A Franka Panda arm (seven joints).
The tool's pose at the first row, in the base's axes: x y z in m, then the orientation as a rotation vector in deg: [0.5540 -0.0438 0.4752 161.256 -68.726 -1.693]
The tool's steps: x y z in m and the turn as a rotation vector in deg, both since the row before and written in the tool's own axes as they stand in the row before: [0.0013 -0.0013 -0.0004 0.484 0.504 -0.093]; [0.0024 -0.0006 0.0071 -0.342 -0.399 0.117]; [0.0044 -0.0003 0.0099 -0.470 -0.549 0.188]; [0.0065 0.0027 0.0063 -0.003 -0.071 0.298]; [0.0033 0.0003 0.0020 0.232 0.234 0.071]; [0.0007 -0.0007 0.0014 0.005 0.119 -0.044]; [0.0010 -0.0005 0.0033 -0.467 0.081 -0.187]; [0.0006 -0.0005 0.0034 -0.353 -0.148 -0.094]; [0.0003 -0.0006 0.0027 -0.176 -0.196 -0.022]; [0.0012 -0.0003 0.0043 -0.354 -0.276 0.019]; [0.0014 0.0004 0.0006 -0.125 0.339 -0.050]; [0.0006 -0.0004 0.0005 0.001 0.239 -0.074]
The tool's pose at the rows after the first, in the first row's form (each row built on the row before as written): [0.5559 -0.0438 0.4755 161.561 -68.661 -0.700]; [0.5577 -0.0456 0.4684 161.329 -68.788 -1.459]; [0.5605 -0.0492 0.4586 160.989 -68.998 -2.500]; [0.5627 -0.0562 0.4526 160.825 -69.429 -2.583]; [0.5646 -0.0589 0.4507 160.904 -69.563 -2.111]; [0.5655 -0.0590 0.4493 160.897 -69.478 -1.943]; [0.5664 -0.0596 0.4460 160.587 -69.033 -2.119]; [0.5670 -0.0599 0.4426 160.390 -68.808 -2.542]; [0.5675 -0.0599 0.4399 160.314 -68.757 -2.922]; [0.5682 -0.0609 0.4356 160.084 -68.715 -3.515]; [0.5688 -0.0622 0.4351 159.904 -68.525 -3.116]; [0.5695 -0.0624 0.4346 159.877 -68.369 -2.786]
